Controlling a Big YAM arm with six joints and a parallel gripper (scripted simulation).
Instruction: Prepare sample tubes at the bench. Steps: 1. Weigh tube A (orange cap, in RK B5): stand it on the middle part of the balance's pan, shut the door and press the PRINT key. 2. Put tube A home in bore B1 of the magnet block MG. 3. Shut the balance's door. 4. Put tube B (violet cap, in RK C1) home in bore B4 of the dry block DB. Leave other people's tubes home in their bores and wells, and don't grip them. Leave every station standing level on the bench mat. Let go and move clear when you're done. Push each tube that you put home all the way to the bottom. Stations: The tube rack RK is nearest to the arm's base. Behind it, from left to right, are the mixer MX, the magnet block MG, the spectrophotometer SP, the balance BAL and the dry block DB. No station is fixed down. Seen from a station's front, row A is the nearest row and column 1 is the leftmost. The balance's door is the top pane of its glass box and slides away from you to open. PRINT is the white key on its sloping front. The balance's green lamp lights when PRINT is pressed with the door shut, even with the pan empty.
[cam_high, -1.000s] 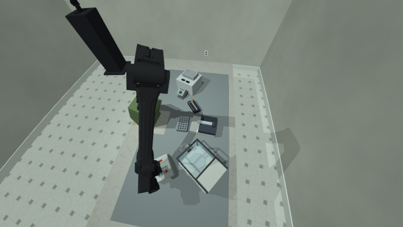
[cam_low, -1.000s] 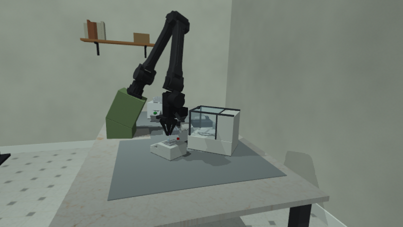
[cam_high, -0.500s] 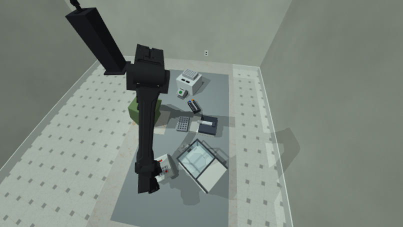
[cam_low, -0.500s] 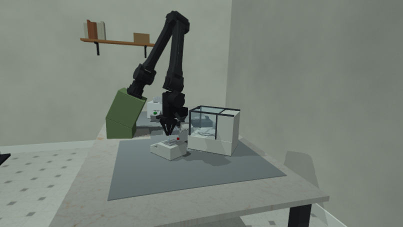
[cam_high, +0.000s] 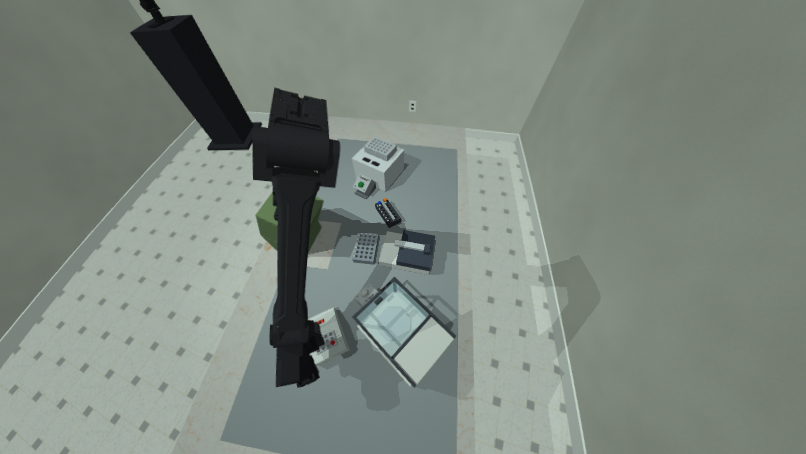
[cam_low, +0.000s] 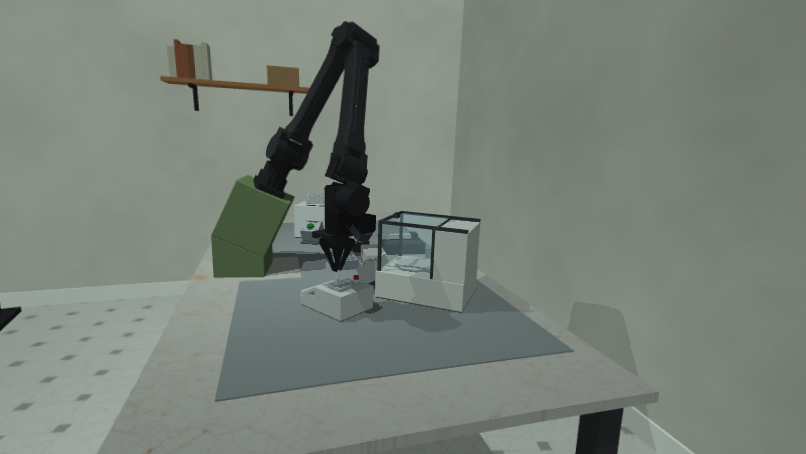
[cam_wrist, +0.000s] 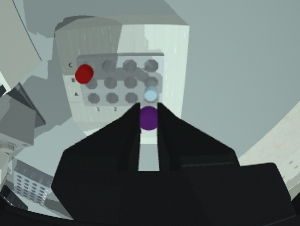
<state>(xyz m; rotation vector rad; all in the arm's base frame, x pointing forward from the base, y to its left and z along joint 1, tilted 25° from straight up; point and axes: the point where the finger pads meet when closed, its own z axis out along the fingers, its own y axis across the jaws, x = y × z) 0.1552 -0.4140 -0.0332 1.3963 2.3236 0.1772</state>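
The tube B lies 2 cm below my hand. The rest, counted from my hand: red-capped tube 5 cm ahead, 1 cm to the left, 5 cm below; balance pan 24 cm ahead, 7 cm to the left, 4 cm below; dry block DB 1 cm ahead, 3 cm to the left, 8 cm below.
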